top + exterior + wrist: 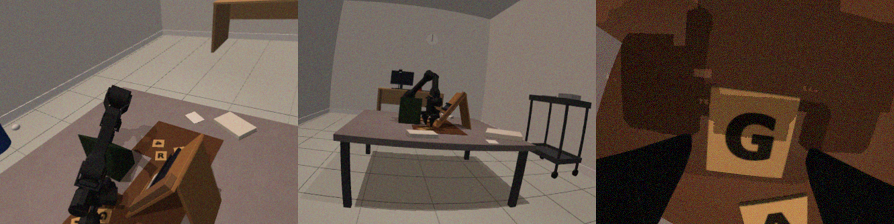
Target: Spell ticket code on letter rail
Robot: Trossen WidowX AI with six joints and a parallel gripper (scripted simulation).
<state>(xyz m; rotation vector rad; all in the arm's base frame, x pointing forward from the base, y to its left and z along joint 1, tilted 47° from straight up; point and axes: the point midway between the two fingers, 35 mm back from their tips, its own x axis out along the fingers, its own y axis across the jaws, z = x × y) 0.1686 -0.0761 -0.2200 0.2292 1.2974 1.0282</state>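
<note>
My gripper tip is now 2 cm above the tan letter tile. The rest, counted from my gripper tip: white ticket 19 cm to the left, 11 cm ahead, 6 cm above; then brown mat 22 cm to the left, 3 cm ahead, 2 cm below.
</note>
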